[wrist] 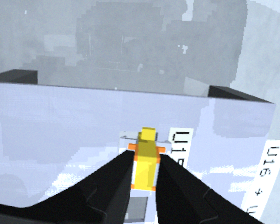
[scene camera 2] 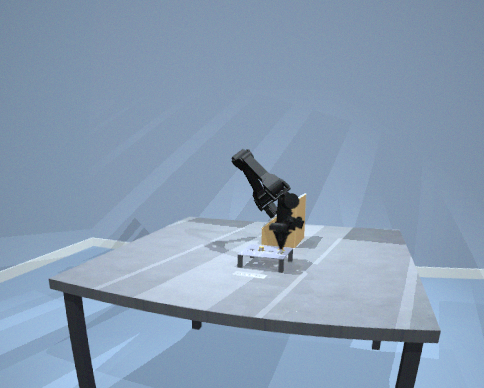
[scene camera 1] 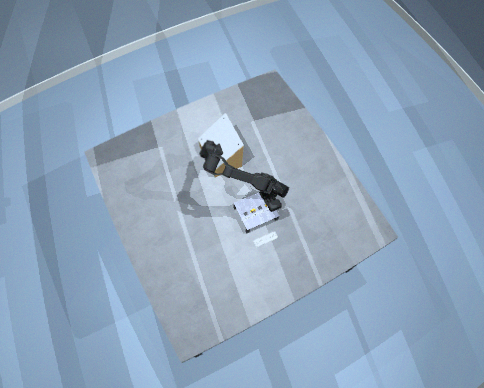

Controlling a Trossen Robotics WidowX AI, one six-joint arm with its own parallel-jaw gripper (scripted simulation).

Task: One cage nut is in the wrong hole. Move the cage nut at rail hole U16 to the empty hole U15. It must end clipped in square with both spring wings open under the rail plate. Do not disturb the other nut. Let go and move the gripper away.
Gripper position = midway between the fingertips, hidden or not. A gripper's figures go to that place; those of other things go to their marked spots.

Labels:
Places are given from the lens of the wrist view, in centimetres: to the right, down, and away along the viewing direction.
gripper (wrist: 145,161): 0, 2, 10
yellow cage nut (wrist: 146,151): 0, 2, 9

